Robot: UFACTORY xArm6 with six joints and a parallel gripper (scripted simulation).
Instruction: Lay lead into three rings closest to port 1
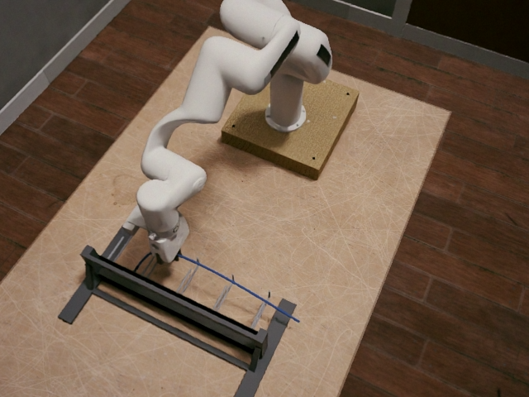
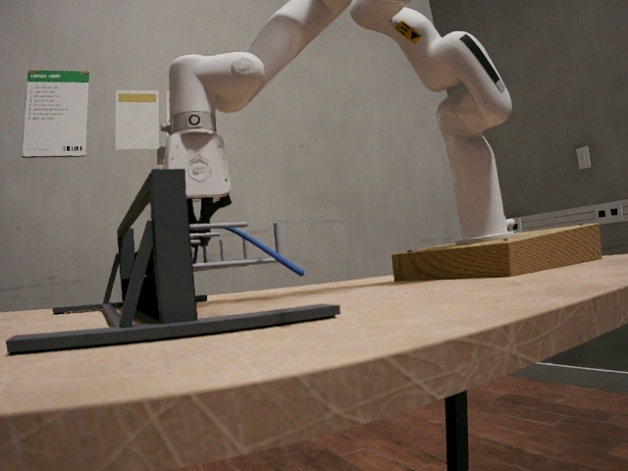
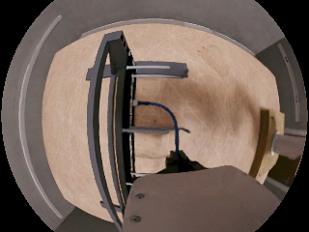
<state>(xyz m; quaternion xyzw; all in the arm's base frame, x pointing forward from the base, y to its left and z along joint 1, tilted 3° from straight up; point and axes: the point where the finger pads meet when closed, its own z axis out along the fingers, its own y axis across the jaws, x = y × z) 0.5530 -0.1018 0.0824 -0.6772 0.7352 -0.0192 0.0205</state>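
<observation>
The dark grey rack lies 10 cm ahead of my hand, 5 cm to the left of it and 4 cm below it.
</observation>
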